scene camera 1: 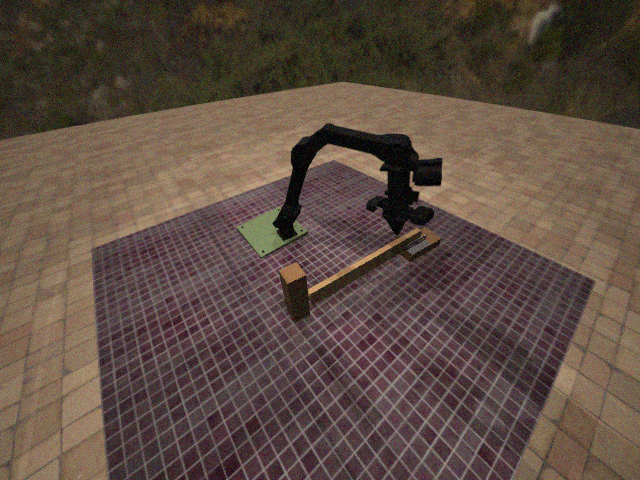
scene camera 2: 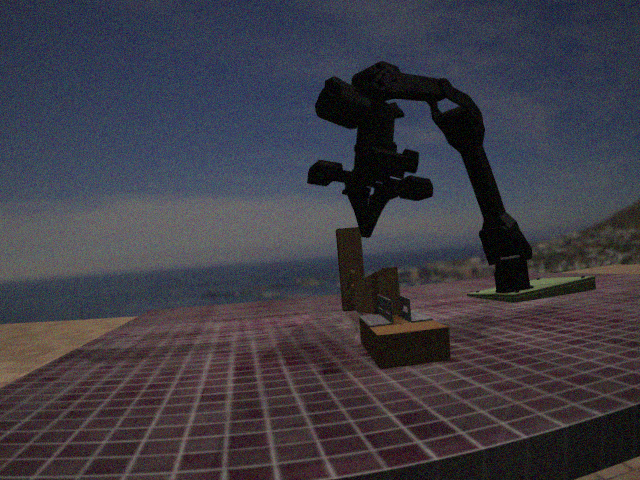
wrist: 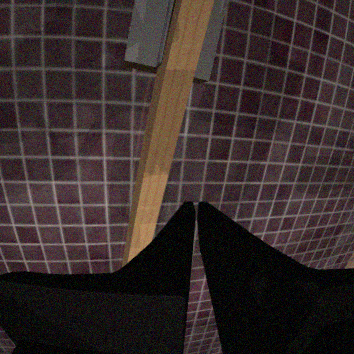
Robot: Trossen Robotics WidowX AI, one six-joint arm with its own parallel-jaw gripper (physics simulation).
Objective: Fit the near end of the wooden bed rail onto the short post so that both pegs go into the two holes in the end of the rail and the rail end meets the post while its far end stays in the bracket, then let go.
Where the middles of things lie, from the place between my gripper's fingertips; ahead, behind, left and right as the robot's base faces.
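From my hand: wooden bed rail [scene camera 1: 332,284], 9 cm to the right, 1 cm behind, 9 cm below; grey bracket [scene camera 2: 383,318], 12 cm to the left, 1 cm behind, 10 cm below; wooden block [scene camera 2: 402,344], 15 cm to the left, 1 cm behind, 13 cm below; short post [scene camera 2: 349,245], 35 cm to the right, 1 cm behind, 6 cm below.
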